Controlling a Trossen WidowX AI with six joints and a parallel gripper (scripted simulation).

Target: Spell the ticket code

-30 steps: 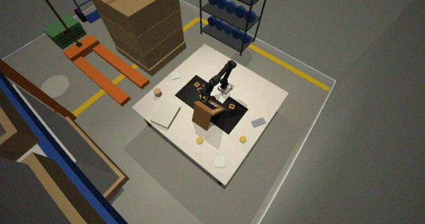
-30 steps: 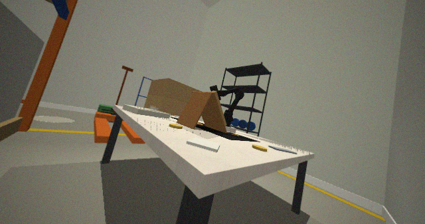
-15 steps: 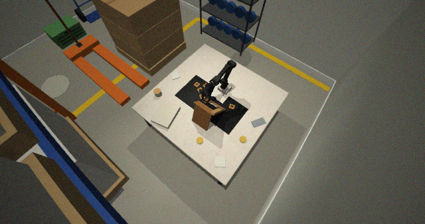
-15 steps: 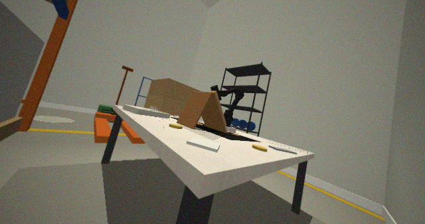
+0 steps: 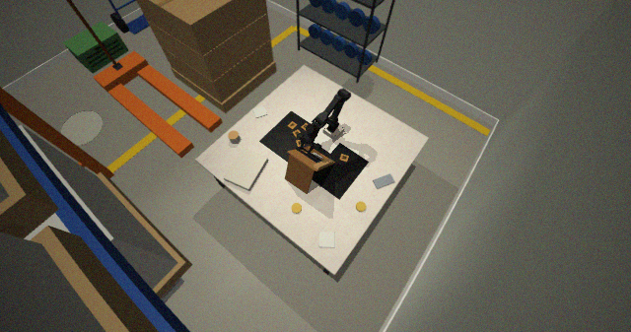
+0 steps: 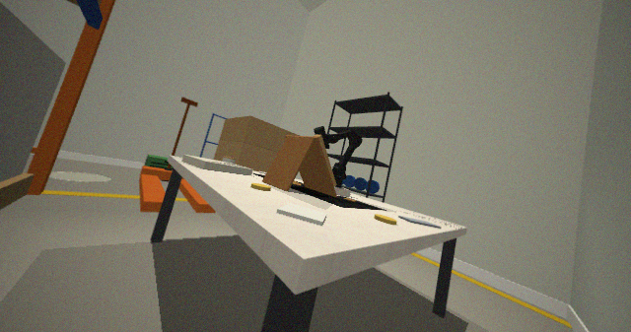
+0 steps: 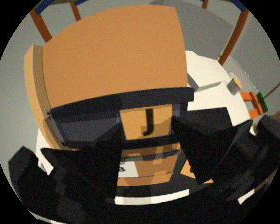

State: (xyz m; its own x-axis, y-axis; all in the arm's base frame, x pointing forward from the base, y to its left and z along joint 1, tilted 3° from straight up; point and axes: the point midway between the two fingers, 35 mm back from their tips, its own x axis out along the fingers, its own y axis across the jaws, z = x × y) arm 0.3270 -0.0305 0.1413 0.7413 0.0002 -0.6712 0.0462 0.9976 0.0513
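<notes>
My gripper tip is now 8 cm above the white ticket, 7 cm to the right of it and 6 cm past it. From my gripper tip the other things lie so: black mat 16 cm below, 15 cm behind, 1 cm to the left; then grey card 57 cm to the left, 19 cm behind, 16 cm below.
</notes>
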